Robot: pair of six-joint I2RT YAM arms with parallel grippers.
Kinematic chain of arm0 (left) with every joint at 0, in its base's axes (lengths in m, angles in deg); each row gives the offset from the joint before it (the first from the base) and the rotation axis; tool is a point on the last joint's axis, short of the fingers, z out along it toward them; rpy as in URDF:
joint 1: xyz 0 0 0.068 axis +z
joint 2: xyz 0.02 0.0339 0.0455 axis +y
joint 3: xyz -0.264 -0.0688 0 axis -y
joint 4: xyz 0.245 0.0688 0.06 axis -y
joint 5: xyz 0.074 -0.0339 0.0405 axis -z
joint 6: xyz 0.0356 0 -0.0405 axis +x
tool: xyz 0 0 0 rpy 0 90 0
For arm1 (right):
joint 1: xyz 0 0 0.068 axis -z
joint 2: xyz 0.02 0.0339 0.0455 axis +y
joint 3: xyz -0.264 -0.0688 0 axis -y
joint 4: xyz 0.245 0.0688 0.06 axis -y
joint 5: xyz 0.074 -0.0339 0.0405 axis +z
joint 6: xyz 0.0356 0 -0.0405 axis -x
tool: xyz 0 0 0 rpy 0 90 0
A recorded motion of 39 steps. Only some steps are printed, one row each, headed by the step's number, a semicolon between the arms.
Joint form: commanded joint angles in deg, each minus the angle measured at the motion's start. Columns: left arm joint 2, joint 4, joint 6, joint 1, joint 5, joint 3; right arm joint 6, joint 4, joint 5, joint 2, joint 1, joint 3.
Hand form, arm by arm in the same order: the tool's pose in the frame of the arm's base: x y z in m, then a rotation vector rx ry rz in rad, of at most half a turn. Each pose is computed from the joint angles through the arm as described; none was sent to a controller.
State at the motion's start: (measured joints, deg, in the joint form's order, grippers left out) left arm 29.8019 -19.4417 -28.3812 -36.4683 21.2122 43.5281; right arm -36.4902 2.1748 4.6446 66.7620 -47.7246 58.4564
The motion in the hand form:
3: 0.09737 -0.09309 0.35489 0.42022 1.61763 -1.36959; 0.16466 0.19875 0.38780 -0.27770 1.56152 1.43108
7: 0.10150 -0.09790 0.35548 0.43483 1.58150 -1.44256; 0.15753 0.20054 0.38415 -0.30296 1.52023 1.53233
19: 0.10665 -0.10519 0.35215 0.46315 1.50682 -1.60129; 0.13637 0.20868 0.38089 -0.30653 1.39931 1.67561
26: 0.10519 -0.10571 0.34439 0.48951 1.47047 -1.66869; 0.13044 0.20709 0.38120 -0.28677 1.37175 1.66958
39: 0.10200 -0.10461 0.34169 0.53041 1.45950 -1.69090; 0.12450 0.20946 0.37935 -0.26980 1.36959 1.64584
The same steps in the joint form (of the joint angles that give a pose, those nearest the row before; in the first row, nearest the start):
3: 1.70 15.49 -9.03 -0.18 6.52 -3.61; -5.91 15.50 7.18 -3.98 -1.01 -4.32
7: 3.15 20.98 -11.86 -0.16 9.16 -4.68; -8.76 20.61 9.87 -4.53 -2.12 -6.78
19: 5.29 33.30 -19.00 -0.18 14.43 -8.07; -12.06 31.56 8.28 -5.13 -7.28 -10.92
26: 4.91 39.31 -22.07 -0.17 17.04 -11.17; -11.43 32.74 5.91 -6.12 -8.54 -11.85
39: 4.10 40.27 -22.33 -0.16 19.23 -12.14; -10.05 32.69 2.72 -6.48 -10.48 -12.39

